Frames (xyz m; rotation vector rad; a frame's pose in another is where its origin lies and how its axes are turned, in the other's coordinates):
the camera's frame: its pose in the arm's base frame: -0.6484 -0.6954 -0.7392 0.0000 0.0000 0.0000
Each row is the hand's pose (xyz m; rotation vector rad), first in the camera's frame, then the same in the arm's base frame.
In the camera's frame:
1: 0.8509 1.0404 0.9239 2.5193 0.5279 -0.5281
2: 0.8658 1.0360 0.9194 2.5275 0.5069 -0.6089
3: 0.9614 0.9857 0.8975 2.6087 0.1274 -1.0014
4: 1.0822 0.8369 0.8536 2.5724 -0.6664 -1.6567
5: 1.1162 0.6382 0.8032 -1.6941 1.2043 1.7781
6: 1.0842 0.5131 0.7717 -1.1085 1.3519 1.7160
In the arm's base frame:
1: 0.2025 0.3450 0.1847 2.5193 0.5279 -0.5281
2: 0.2174 0.3406 0.1802 2.5275 0.5069 -0.6089
3: 0.3130 0.2903 0.1583 2.6087 0.1274 -1.0014
4: 0.4338 0.1415 0.1144 2.5724 -0.6664 -1.6567
5: 0.4678 -0.0572 0.0640 -1.6941 1.2043 1.7781
6: 0.4358 -0.1823 0.0325 -1.1085 1.3519 1.7160

